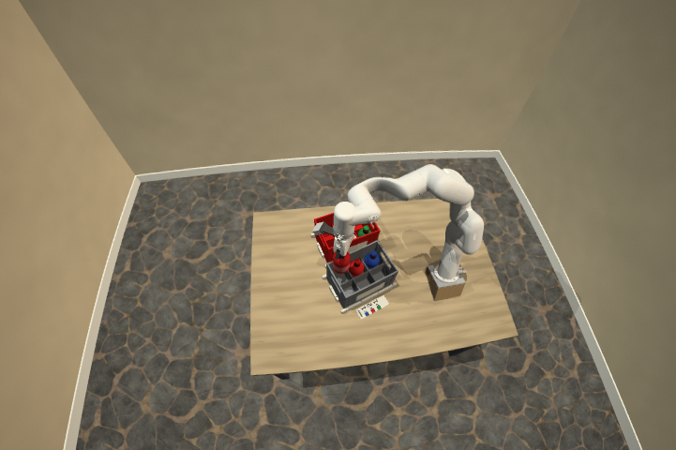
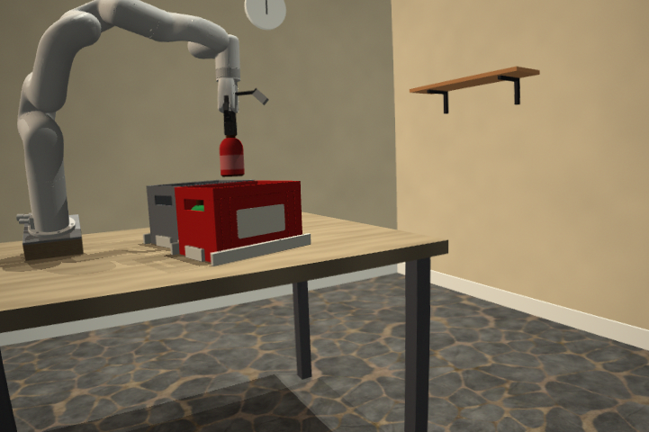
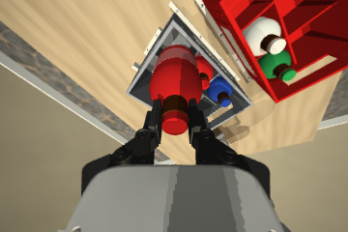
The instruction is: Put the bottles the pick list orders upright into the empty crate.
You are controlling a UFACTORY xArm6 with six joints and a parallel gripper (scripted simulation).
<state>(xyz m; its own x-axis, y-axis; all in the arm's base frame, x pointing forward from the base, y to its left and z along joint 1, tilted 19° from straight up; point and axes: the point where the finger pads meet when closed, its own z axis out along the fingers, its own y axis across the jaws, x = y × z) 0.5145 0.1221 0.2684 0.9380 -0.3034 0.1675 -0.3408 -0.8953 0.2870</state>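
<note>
Right now my hand is 100 mm past the grey crate, 10 mm to the left of it and 250 mm above it. Round my hand: white-label bottle (50 mm behind, 190 mm to the right, 250 mm below); red crate (30 mm behind, 230 mm to the right, 250 mm below); blue bottle (160 mm behind, 90 mm to the right, 250 mm below).
</note>
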